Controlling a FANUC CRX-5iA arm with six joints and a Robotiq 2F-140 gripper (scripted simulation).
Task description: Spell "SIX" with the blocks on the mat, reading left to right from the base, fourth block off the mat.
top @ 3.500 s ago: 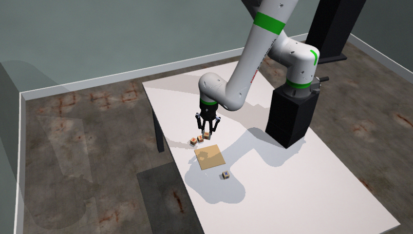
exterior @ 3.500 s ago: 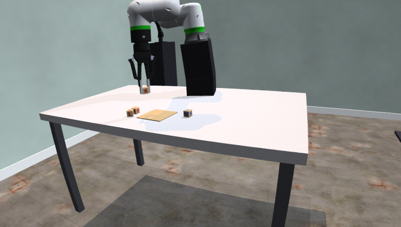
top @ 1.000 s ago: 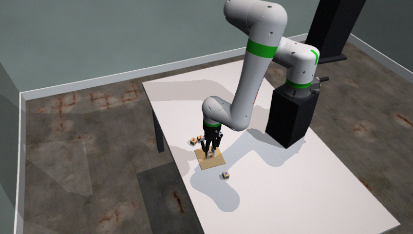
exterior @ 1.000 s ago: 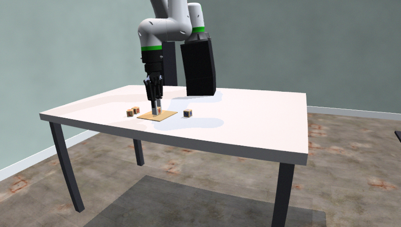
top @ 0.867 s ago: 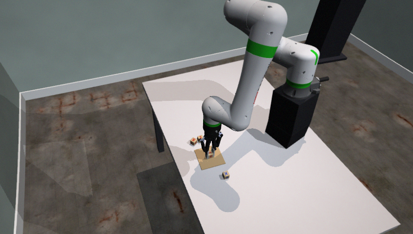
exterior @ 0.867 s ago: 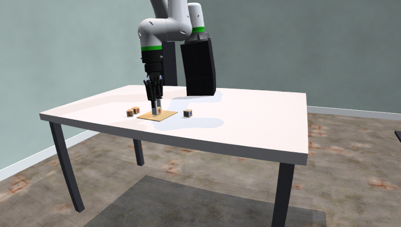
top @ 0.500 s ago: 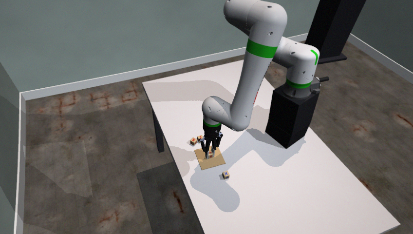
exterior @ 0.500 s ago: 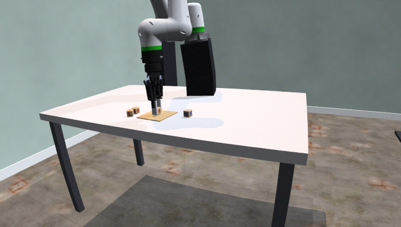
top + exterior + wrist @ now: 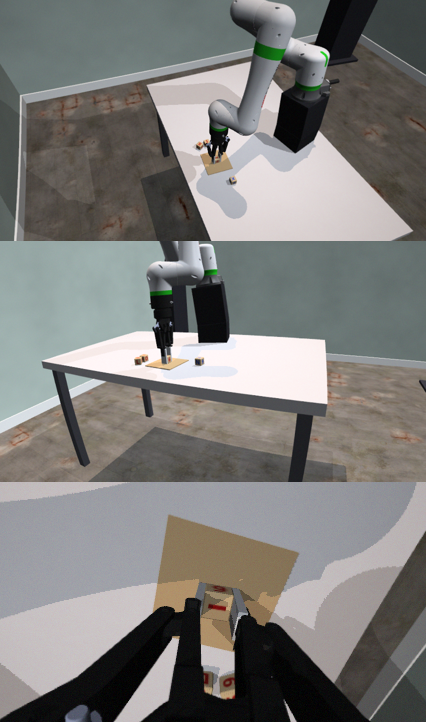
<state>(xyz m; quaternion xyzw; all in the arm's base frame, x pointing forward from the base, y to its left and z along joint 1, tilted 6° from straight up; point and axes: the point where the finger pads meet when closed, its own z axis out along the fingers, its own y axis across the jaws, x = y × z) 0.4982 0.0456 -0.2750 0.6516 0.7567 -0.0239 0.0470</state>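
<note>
The block is 2 cm below my hand. Round my hand: tan mat 4 cm below.
</note>
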